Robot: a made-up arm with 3 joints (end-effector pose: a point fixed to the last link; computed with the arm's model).
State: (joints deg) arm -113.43 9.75 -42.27
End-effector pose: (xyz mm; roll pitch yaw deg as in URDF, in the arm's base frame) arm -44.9 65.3 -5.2 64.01 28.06 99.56
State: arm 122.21 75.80 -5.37
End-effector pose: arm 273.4 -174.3 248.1 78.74 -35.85 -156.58
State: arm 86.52 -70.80 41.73
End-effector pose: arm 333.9 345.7 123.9 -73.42 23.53 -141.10
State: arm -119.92 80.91 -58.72
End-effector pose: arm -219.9 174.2 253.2 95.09 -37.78 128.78
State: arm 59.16 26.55 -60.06
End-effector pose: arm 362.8 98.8 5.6 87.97 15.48 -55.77
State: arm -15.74 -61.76 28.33
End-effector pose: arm -126.5 234.6 106.1 -57.91 24.20 -42.93
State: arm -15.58 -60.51 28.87
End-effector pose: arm -123.3 237.4 102.8 -56.88 23.65 -42.05
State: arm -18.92 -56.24 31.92
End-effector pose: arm -122.2 232.3 92.0 -54.11 21.10 -34.61
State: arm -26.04 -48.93 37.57
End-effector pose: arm -123.6 220.3 75.3 -50.33 15.77 -21.03
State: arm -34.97 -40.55 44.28
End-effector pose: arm -127.7 206.6 59.2 -47.28 8.54 -5.83
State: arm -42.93 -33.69 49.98
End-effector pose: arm -133.8 194.4 48.5 -45.75 1.89 6.46
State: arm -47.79 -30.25 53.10
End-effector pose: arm -139.0 184.7 43.9 -45.43 -1.73 13.35
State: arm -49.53 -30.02 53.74
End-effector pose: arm -141.9 177.7 43.3 -45.74 -2.17 15.43
